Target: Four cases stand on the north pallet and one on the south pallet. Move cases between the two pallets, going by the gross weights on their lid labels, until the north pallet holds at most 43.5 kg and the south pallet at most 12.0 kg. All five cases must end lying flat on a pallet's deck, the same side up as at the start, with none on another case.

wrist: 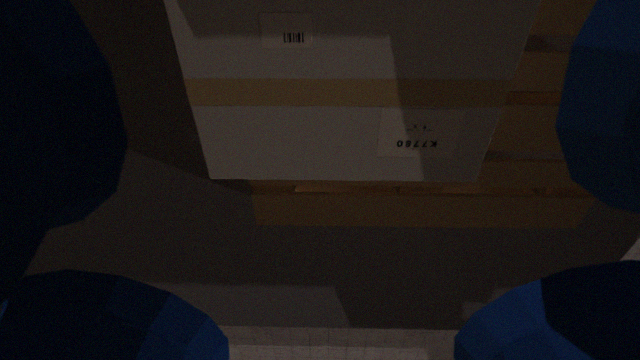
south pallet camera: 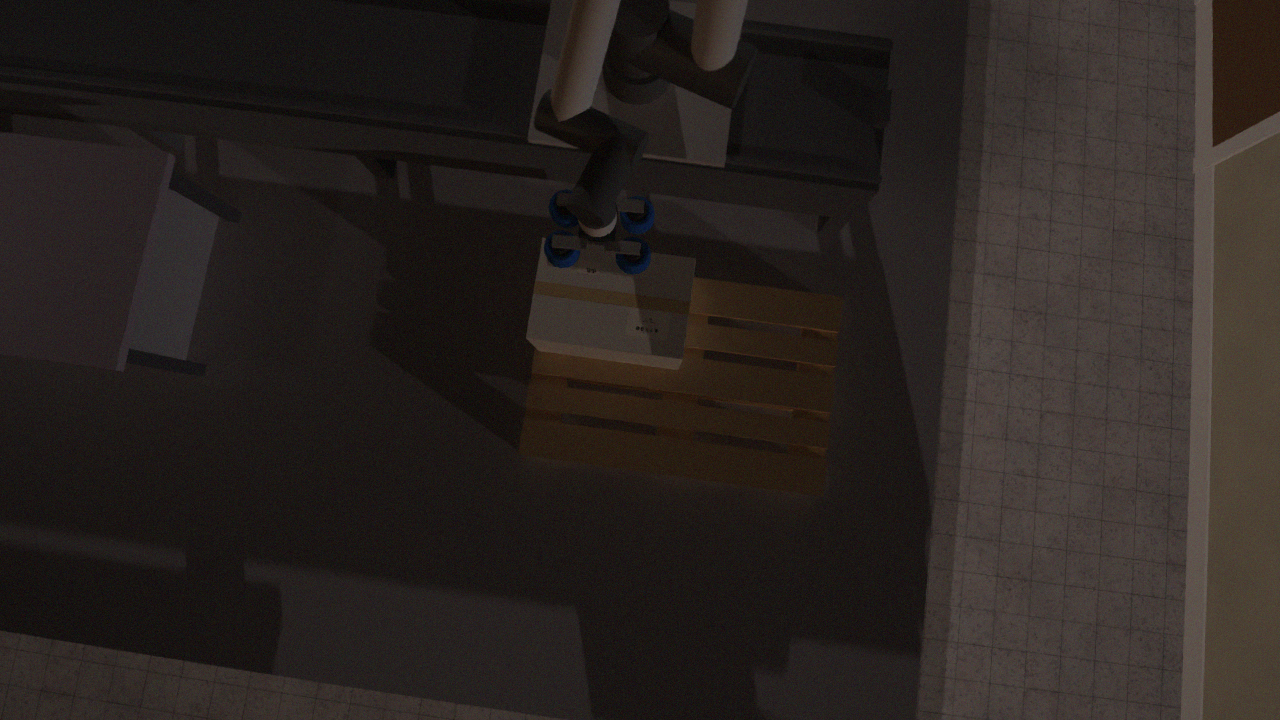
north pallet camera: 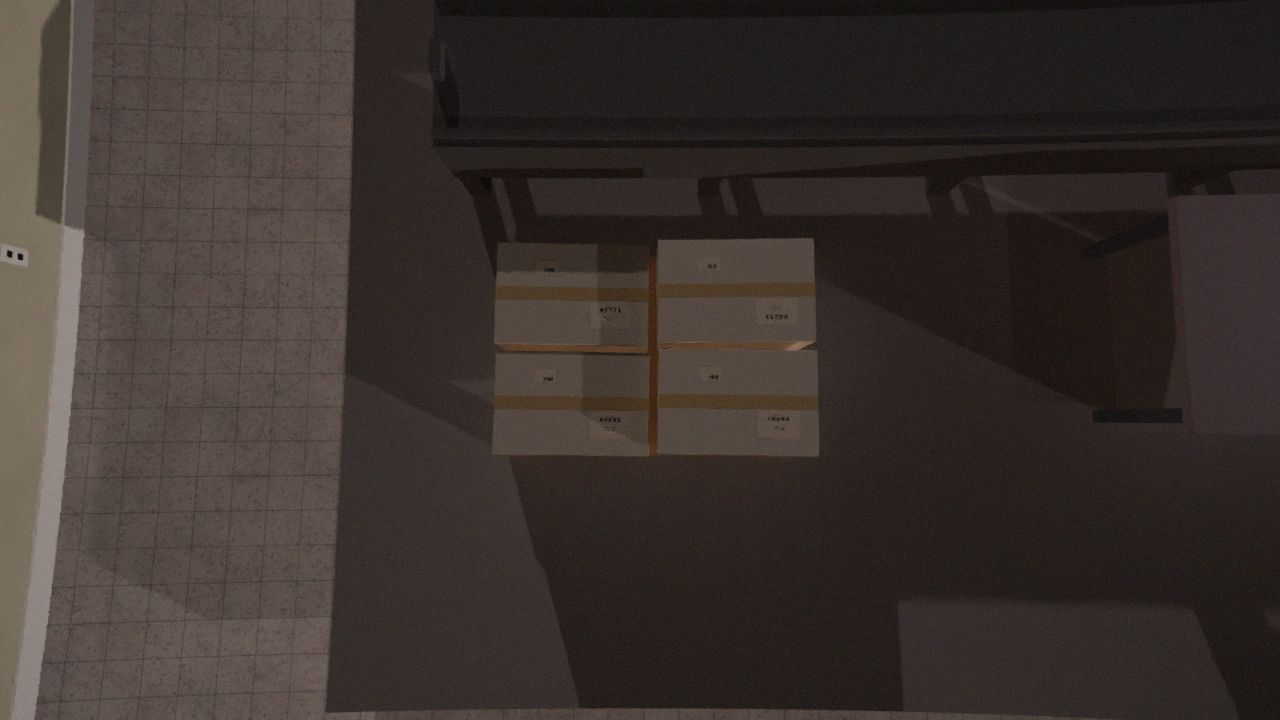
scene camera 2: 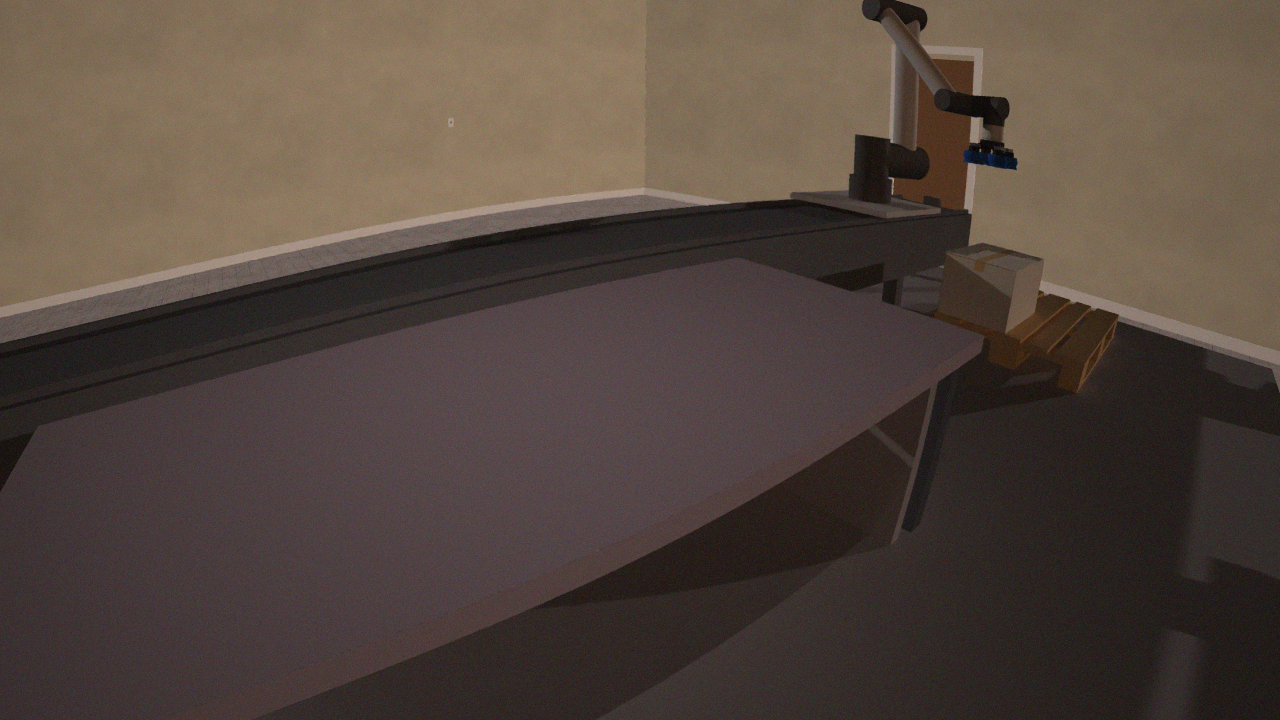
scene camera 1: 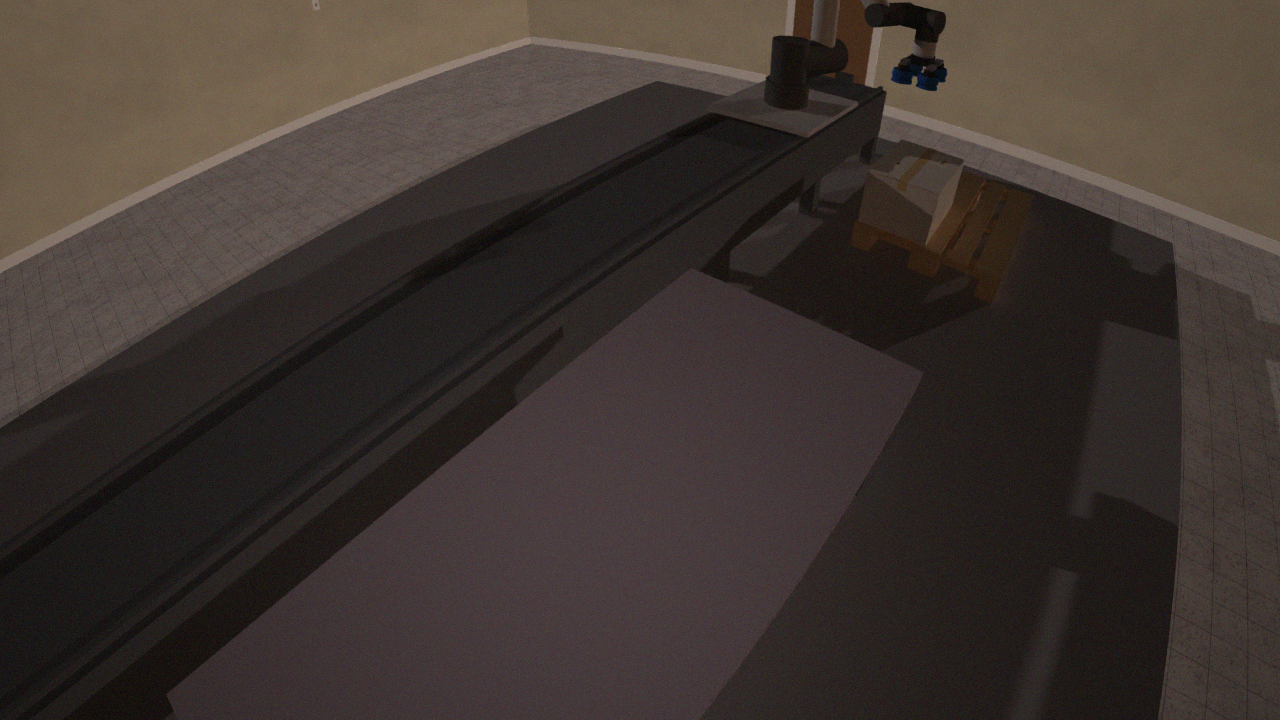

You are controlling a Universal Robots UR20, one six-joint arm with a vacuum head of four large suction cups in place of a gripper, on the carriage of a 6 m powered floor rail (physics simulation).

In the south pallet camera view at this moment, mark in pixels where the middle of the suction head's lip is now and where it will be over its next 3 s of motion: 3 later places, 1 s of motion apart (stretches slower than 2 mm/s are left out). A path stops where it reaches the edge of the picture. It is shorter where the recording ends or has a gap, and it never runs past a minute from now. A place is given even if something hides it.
My suction head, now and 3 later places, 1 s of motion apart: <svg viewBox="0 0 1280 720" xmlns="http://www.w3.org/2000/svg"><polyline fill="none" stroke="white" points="599,232 628,249 628,256 625,283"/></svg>
